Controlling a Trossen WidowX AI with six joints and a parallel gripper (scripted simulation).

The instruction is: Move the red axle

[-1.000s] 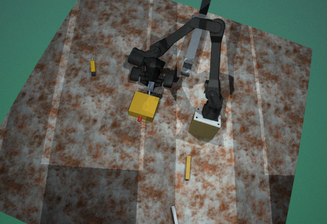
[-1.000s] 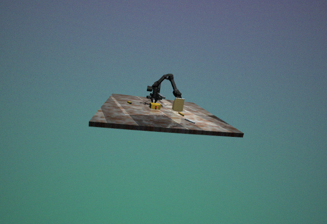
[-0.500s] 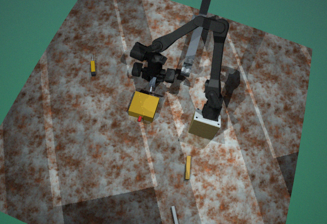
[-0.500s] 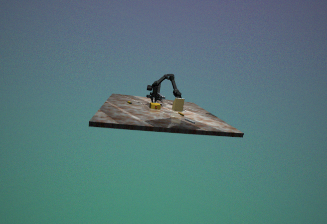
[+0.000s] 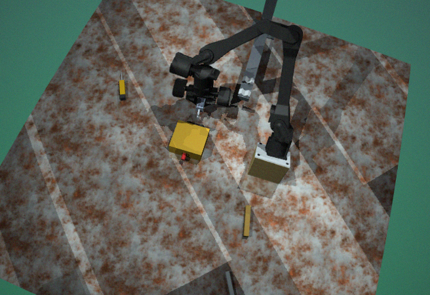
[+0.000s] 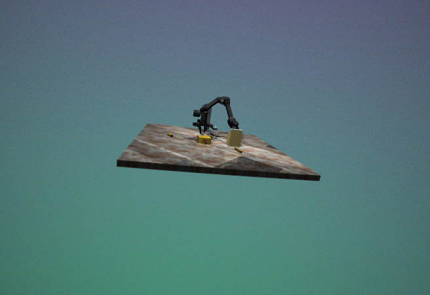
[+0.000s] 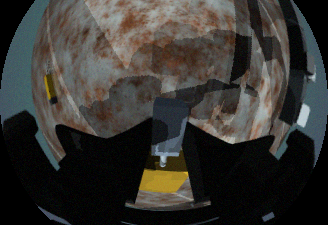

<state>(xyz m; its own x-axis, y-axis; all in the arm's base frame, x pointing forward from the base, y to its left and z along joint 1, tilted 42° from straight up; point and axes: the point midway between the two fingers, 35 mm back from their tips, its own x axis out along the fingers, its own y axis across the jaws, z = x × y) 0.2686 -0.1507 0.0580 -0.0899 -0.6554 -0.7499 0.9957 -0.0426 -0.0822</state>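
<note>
The yellow beam lies 13 cm to the left of my gripper tip, 2 cm below it and 1 cm ahead of it. Round my gripper tip: grey bar (58 cm to the left, 22 cm behind, 4 cm below).
</note>
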